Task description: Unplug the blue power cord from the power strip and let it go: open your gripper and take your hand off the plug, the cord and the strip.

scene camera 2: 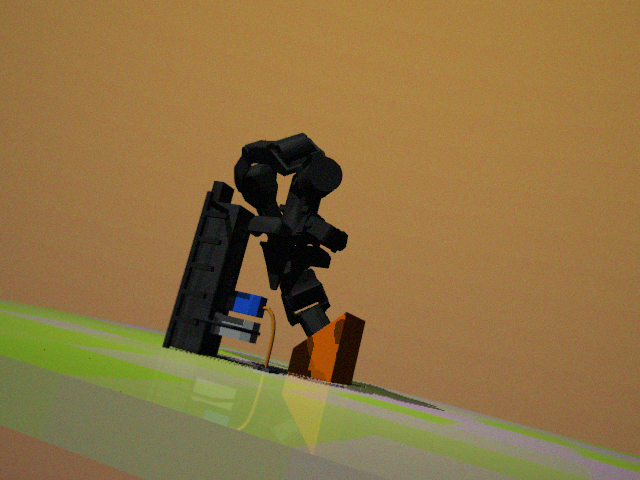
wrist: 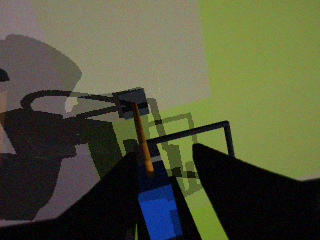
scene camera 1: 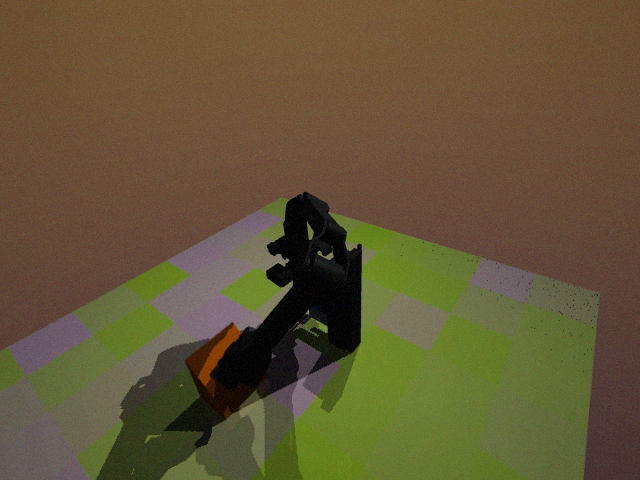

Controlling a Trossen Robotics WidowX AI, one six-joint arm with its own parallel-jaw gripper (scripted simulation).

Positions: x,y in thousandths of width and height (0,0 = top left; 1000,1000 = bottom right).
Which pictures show my gripper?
Scene camera 2, the wrist view and scene camera 1: all of them.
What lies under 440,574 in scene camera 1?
My gripper.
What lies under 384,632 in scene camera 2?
A blue plug.
